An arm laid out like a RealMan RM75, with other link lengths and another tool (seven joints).
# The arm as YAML. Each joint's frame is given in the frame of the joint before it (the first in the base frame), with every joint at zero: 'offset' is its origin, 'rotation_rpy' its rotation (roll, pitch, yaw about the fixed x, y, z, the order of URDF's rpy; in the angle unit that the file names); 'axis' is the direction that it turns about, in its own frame. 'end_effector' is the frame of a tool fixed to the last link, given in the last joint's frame.
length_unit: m
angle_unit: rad
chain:
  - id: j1
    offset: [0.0, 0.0, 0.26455]
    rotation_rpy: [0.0, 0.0, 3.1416]
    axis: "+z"
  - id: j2
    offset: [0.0, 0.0, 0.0]
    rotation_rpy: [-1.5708, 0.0, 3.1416]
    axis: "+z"
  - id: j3
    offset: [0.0, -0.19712, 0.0]
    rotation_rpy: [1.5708, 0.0, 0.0]
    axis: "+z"
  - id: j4
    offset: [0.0, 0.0, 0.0]
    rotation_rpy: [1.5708, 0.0, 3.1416]
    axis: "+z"
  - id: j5
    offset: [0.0, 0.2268, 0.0]
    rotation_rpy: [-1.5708, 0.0, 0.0]
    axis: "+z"
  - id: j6
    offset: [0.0, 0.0, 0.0]
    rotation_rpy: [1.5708, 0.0, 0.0]
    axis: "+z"
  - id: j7
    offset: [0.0, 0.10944, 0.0]
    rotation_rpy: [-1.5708, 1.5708, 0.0]
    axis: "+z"
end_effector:
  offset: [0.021, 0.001, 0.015]
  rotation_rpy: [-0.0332, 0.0, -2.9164]
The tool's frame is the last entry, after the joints.
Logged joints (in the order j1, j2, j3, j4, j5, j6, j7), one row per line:
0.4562 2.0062 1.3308 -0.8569 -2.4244 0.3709 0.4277
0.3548 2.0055 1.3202 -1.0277 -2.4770 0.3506 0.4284
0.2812 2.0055 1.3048 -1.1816 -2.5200 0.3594 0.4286
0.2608 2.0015 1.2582 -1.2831 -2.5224 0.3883 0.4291
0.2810 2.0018 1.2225 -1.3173 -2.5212 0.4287 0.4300
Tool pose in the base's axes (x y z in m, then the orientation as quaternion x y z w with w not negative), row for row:
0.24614 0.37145 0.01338 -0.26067 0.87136 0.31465 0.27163
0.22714 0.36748 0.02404 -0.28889 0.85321 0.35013 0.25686
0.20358 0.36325 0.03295 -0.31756 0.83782 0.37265 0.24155
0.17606 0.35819 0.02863 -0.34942 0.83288 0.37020 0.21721
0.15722 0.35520 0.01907 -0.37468 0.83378 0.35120 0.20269
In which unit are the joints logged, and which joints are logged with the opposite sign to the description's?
The joints are logged in radians. Opposite sign: j4, j7.
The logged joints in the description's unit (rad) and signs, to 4 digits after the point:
0.4562 2.0062 1.3308 0.8569 -2.4244 0.3709 -0.4277
0.3548 2.0055 1.3202 1.0277 -2.4770 0.3506 -0.4284
0.2812 2.0055 1.3048 1.1816 -2.5200 0.3594 -0.4286
0.2608 2.0015 1.2582 1.2831 -2.5224 0.3883 -0.4291
0.2810 2.0018 1.2225 1.3173 -2.5212 0.4287 -0.4300

